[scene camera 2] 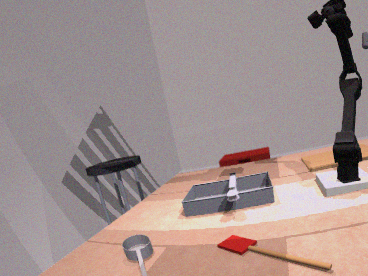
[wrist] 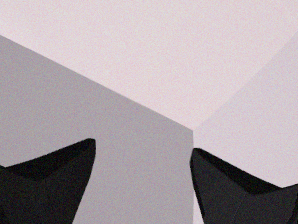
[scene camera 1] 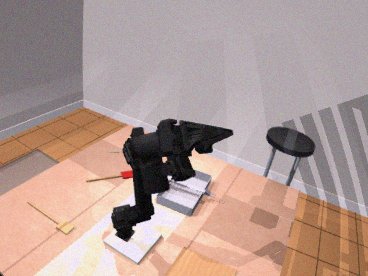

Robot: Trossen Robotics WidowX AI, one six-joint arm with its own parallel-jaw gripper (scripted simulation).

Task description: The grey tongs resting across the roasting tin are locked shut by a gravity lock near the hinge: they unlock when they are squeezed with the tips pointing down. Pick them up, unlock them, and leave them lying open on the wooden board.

Path:
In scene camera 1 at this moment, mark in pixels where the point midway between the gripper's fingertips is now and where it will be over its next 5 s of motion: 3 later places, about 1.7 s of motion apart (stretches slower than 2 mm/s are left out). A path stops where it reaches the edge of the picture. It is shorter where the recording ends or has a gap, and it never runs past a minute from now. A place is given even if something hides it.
The gripper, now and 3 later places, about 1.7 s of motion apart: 228,131; 153,36; 200,154; 193,186

